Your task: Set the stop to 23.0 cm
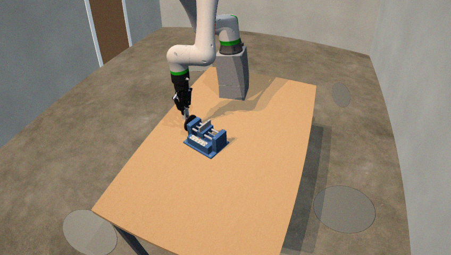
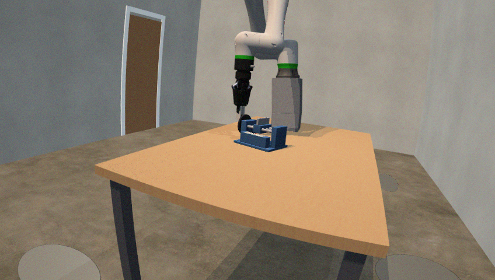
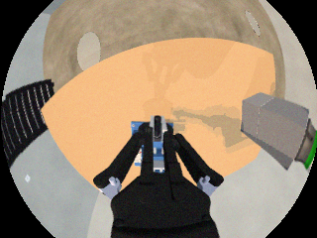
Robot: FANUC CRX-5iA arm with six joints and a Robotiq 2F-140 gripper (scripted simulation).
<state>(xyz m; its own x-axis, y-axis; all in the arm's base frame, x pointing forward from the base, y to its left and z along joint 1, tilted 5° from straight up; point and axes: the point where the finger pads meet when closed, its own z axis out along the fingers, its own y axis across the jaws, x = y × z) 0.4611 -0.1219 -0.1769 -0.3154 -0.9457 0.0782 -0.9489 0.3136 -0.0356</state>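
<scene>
Now: hand 130 mm to the right of the grey stop plate, 60 mm short of it and 40 mm above it. From my hand the other things lie so: black handwheel: 20 mm to the left, 20 mm below, 10 mm ahead.
</scene>
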